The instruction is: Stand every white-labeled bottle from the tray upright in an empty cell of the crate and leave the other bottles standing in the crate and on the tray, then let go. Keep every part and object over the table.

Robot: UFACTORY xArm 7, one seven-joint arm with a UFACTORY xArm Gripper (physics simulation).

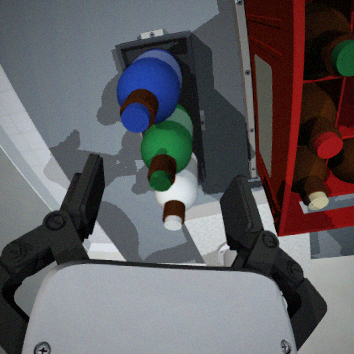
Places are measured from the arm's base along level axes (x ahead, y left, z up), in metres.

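Where they show: gripper, between the fingertips: [167, 178].
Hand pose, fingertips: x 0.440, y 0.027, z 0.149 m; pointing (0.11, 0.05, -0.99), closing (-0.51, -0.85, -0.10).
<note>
Things, the pixels of their top centre, and the offset from my fingertips. "pt": a spot on its surface instead.
- white-labeled bottle, centre of its top: [172, 225] dy +0.056, dx -0.151, dz -0.068 m
- dark tray, a spot on its surface: [193, 65] pt dy -0.022, dx +0.018, dz -0.202 m
- green bottle, centre of its top: [159, 183] dy +0.042, dx -0.064, dz -0.068 m
- blue bottle, centre of its top: [134, 120] dy +0.033, dx +0.019, dz -0.068 m
- red crate, a spot on its surface: [298, 120] pt dy -0.103, dx -0.011, dz -0.053 m
- green cap, centre of its top: [352, 59] dy -0.150, dx +0.025, dz -0.065 m
- red cap, centre of its top: [329, 148] dy -0.142, dx -0.058, dz -0.065 m
- cream cap, a spot on its surface: [317, 200] pt dy -0.141, dx -0.141, dz -0.065 m
- brown bottle, a spot on its surface: [344, 161] pt dy -0.199, dx -0.132, dz -0.115 m
- metal rail, centre of its top: [249, 103] dy -0.088, dx -0.056, dz -0.198 m
My gripper [167, 178] is open, its two fingers wide apart, with nothing held between them. A white-labeled bottle [179, 192] with a white cap stands at the near end of the dark tray [194, 65]; its neck and cap show between the fingers, below them. A green bottle [167, 145] stands behind it in the tray, and a blue bottle [150, 87] stands at the far end. The red crate [298, 120] is at the right, partly cut off. In it stand brown bottles with a green cap [345, 58], a red cap [328, 145] and a cream cap [317, 200].
Another brown bottle [344, 161] shows partly at the crate's right edge. A metal rail [248, 100] runs between tray and crate. A white object [227, 256] is partly hidden behind the right finger. A pale raised edge [30, 120] runs along the left.
</note>
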